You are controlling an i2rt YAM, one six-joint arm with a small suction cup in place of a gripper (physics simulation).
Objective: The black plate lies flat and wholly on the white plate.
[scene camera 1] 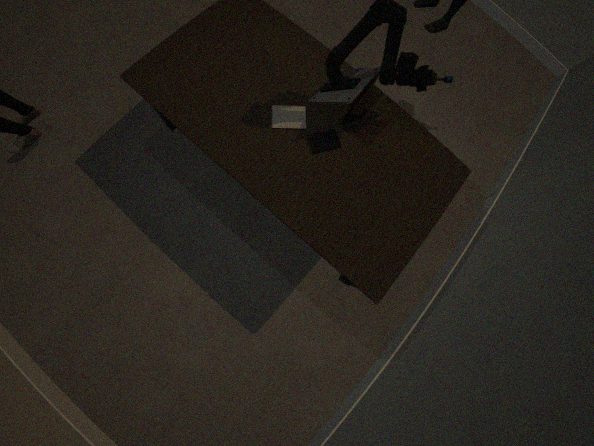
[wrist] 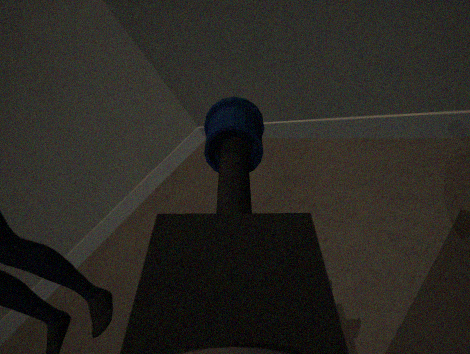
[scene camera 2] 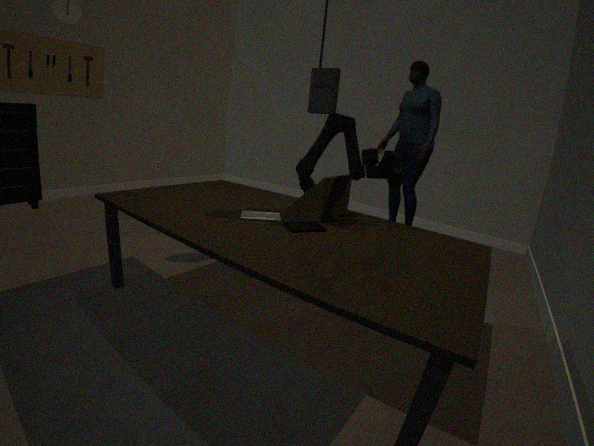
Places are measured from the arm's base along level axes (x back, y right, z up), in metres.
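Pixels of known places: hand, its tool point: [scene camera 1: 450, 79] [wrist: 233, 124] [scene camera 2: 416, 174]; arm's base, origin of its link: [scene camera 1: 339, 86] [scene camera 2: 313, 194].
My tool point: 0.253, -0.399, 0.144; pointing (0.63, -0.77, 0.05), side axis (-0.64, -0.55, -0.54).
Note:
Ahead of a thing's pixels: the offset from my tool point to its top centre, as dx, dy, dz. Level surfaces: height alone.
The black plate @(-0.491, +0.313, -0.216) [scene camera 1: 324, 141] [scene camera 2: 304, 227] lies flat on the brown table, close beside the wedge-shaped block. The white plate @(-0.487, +0.514, -0.221) [scene camera 1: 289, 117] [scene camera 2: 260, 215] lies flat on the table to its left, with a shadow across its middle in the first scene view. The two plates are apart. My gripper, a blue suction cup [scene camera 1: 448, 79] [wrist: 234, 131], is open with nothing on it. It hangs in the air out past the table's far edge, well away from both plates. Neither plate shows in the wrist view. The picture is dark and grainy.
The wedge-shaped block [scene camera 2: 316, 200] stands on the table @(dz -0.227) [scene camera 1: 320, 200] [scene camera 2: 380, 280] by the arm's base, right behind the plates. A person [scene camera 2: 419, 120] stands beyond the table's far edge, near the arm. A grey box [scene camera 2: 324, 91] hangs behind the arm.

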